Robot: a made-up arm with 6 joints. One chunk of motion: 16 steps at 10 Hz.
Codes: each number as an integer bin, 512 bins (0 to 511) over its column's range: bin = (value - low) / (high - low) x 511, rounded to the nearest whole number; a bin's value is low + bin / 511 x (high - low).
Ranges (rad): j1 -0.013..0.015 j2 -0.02..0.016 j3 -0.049..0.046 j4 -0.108..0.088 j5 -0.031..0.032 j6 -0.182..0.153
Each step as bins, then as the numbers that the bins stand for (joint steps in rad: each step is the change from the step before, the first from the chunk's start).
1 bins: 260 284 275 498 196 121
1 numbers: 0.00125 0.00001 0.00213 0.08301 -0.00684 -0.10268
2 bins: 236 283 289 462 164 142
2 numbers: -0.00007 -0.00006 0.00473 0.06921 -0.01078 -0.08891
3 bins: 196 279 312 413 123 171
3 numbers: -0.00226 -0.00034 0.00900 0.05041 -0.01584 -0.06990
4 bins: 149 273 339 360 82 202
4 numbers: -0.00484 -0.00077 0.01402 0.03008 -0.02089 -0.04957
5 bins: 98 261 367 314 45 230
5 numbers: -0.00763 -0.00161 0.01923 0.01244 -0.02545 -0.03122
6 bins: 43 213 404 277 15 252
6 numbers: -0.01064 -0.00499 0.02611 -0.00175 -0.02915 -0.01679
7 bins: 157 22 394 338 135 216
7 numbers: -0.00440 -0.01845 0.02425 0.02164 -0.01436 -0.04040
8 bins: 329 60 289 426 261 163
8 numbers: 0.00503 -0.01577 0.00473 0.05540 0.00118 -0.07514
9 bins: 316 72 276 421 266 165
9 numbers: 0.00432 -0.01493 0.00231 0.05348 0.00179 -0.07383
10 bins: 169 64 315 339 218 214
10 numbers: -0.00374 -0.01549 0.00956 0.02203 -0.00412 -0.04171
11 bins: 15 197 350 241 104 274
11 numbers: -0.01218 -0.00612 0.01607 -0.01556 -0.01818 -0.00237
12 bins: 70 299 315 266 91 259
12 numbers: -0.00916 0.00106 0.00956 -0.00597 -0.01978 -0.01221
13 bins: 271 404 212 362 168 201
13 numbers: 0.00185 0.00846 -0.00959 0.03085 -0.01029 -0.05023
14 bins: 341 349 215 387 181 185
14 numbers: 0.00568 0.00459 -0.00903 0.04044 -0.00868 -0.06072
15 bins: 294 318 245 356 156 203
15 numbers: 0.00311 0.00240 -0.00345 0.02855 -0.01177 -0.04892
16 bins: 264 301 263 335 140 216
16 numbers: 0.00147 0.00121 -0.00011 0.02049 -0.01374 -0.04040
